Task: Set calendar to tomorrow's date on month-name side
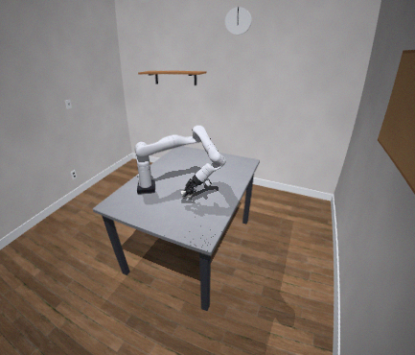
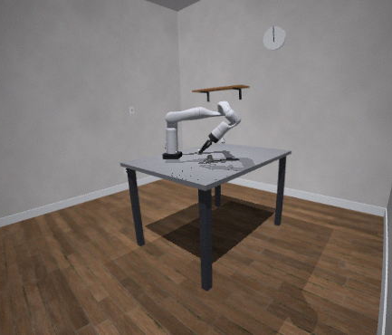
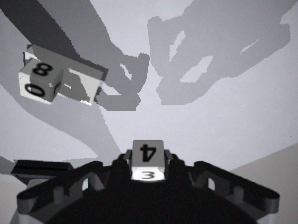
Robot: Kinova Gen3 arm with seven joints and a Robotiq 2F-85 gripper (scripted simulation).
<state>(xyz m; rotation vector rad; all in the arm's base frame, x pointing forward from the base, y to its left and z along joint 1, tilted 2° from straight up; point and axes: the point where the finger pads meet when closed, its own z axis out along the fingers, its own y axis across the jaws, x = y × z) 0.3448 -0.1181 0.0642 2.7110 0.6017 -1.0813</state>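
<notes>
Right now the calendar tray is 110 mm to the left of my hand and 80 mm below it. The rest, counted from my hand: white digit cube: 10 mm behind, 10 mm below.
</notes>
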